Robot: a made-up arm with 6 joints. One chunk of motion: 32 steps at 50 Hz.
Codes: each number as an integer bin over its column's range. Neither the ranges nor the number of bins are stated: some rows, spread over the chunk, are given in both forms.
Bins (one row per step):
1: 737 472 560 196 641 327
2: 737 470 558 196 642 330
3: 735 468 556 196 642 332
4: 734 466 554 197 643 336
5: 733 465 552 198 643 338
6: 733 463 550 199 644 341
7: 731 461 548 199 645 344
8: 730 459 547 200 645 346
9: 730 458 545 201 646 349
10: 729 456 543 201 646 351
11: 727 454 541 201 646 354
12: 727 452 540 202 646 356
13: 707 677 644 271 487 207
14: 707 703 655 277 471 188
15: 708 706 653 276 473 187
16: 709 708 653 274 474 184
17: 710 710 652 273 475 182
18: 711 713 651 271 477 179
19: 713 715 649 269 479 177
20: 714 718 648 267 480 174
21: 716 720 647 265 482 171
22: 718 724 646 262 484 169
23: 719 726 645 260 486 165
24: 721 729 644 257 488 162
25: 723 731 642 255 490 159
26: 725 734 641 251 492 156
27: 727 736 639 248 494 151
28: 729 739 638 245 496 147
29: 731 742 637 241 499 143
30: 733 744 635 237 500 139
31: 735 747 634 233 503 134
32: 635 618 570 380 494 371
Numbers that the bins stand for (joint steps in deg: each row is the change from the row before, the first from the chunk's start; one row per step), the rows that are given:
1: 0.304 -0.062 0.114 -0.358 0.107 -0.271
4: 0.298 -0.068 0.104 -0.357 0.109 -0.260
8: 0.291 -0.075 0.092 -0.354 0.111 -0.247
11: 0.286 -0.080 0.081 -0.353 0.113 -0.238
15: 0.253 0.170 0.274 -0.264 -0.068 -0.442
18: 0.258 0.177 0.271 -0.270 -0.063 -0.451
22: 0.271 0.187 0.262 -0.281 -0.056 -0.464
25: 0.279 0.194 0.255 -0.289 -0.050 -0.476
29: 0.293 0.205 0.247 -0.305 -0.041 -0.495
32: 0.126 0.082 0.131 -0.141 -0.046 -0.217
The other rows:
2: 0.304 -0.064 0.111 -0.358 0.108 -0.267
3: 0.300 -0.066 0.107 -0.358 0.108 -0.265
5: 0.297 -0.069 0.100 -0.356 0.109 -0.257
6: 0.297 -0.071 0.097 -0.355 0.110 -0.254
7: 0.293 -0.073 0.094 -0.355 0.111 -0.250
9: 0.291 -0.076 0.088 -0.353 0.113 -0.244
10: 0.290 -0.078 0.085 -0.353 0.113 -0.241
12: 0.286 -0.082 0.080 -0.351 0.113 -0.235
13: 0.251 0.141 0.259 -0.270 -0.053 -0.417
14: 0.251 0.167 0.278 -0.263 -0.070 -0.440
16: 0.255 0.172 0.274 -0.266 -0.067 -0.445
17: 0.257 0.174 0.273 -0.268 -0.066 -0.448
19: 0.262 0.179 0.267 -0.272 -0.061 -0.454
20: 0.264 0.182 0.266 -0.275 -0.060 -0.458
21: 0.267 0.184 0.264 -0.277 -0.058 -0.461
23: 0.272 0.189 0.261 -0.283 -0.054 -0.468
24: 0.276 0.192 0.259 -0.286 -0.052 -0.472
26: 0.283 0.197 0.254 -0.294 -0.048 -0.479
27: 0.286 0.199 0.250 -0.297 -0.046 -0.486
28: 0.290 0.202 0.248 -0.301 -0.044 -0.490
30: 0.297 0.207 0.243 -0.310 -0.039 -0.500
31: 0.300 0.210 0.242 -0.315 -0.036 -0.506

